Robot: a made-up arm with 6 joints.
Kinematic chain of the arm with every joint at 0, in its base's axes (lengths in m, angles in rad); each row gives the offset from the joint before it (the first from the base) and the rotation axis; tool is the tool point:
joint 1: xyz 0 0 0.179 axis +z
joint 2: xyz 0 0.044 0 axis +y
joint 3: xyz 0 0 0.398 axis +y
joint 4: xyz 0 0 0.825 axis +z
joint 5: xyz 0 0 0 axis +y
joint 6: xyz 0 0 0.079 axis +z
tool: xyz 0 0 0
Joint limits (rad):
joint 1: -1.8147..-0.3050
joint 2: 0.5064..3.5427
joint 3: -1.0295..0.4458
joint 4: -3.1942..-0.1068
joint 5: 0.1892..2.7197
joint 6: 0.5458..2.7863
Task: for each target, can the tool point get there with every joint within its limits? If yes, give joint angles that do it. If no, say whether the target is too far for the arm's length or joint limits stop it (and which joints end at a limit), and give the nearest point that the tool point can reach.
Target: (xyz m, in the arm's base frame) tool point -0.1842 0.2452 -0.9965
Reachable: yes | joints -0.9625 3.2546 0.1419 -0.7726 1.6245 2.4853
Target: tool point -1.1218 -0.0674 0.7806
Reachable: no: joint limits stop it (at a limit: joint 1, joint 2, joint 3) | nearest point -0.2655 0.0946 1.2070 | short by 0.970 m
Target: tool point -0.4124 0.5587 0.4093
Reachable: no: joint limits stop it (at a limit: joint 2, joint 3, joint 4) | nearest point -0.1556 0.2107 1.1728 | short by 0.878 m
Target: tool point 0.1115 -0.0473 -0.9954
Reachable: yes | joints -0.4865 3.0403 -0.0733 -0.5412 2.1680 2.3288
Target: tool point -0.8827 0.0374 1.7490
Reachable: no: too far | nearest point -0.2591 0.1013 1.2885 | short by 0.778 m
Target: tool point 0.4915 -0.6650 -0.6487
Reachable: yes | joints -0.9122 2.1589 0.2663 -1.1921 2.1287 1.2821
